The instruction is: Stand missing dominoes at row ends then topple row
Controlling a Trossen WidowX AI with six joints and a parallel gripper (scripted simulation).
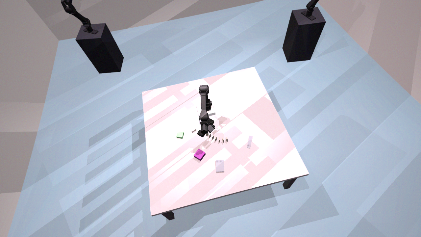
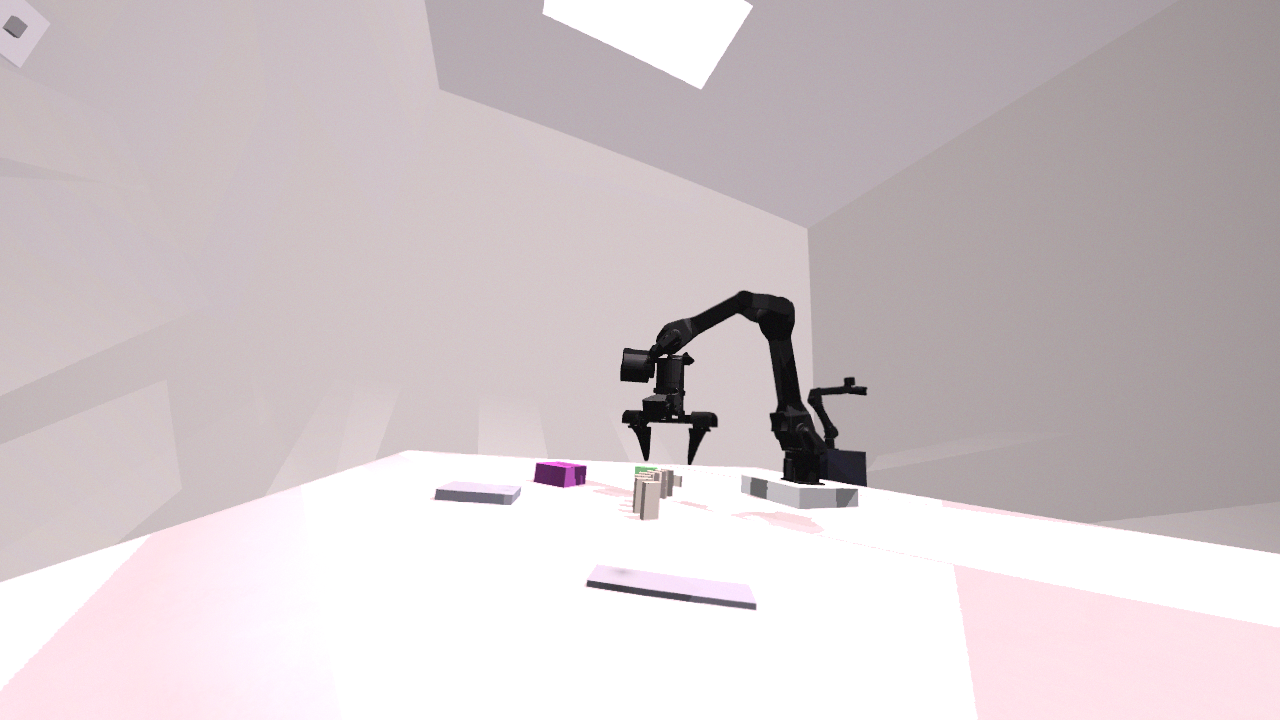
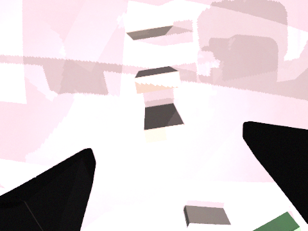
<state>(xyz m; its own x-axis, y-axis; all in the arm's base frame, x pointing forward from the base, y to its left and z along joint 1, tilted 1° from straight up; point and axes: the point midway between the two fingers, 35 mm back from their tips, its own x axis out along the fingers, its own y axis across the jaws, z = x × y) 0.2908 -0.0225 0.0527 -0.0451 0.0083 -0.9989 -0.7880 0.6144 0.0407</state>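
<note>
The green block is 260 mm to the right of my gripper tip, 50 mm below it and 20 mm behind it. The rest, counted from my gripper tip: flat plate 320 mm ahead, 100 mm to the left, 50 mm below; then flat strip 380 mm to the left, 110 mm ahead, 60 mm below; then magenta block 200 mm ahead, 80 mm to the right, 40 mm below.
</note>
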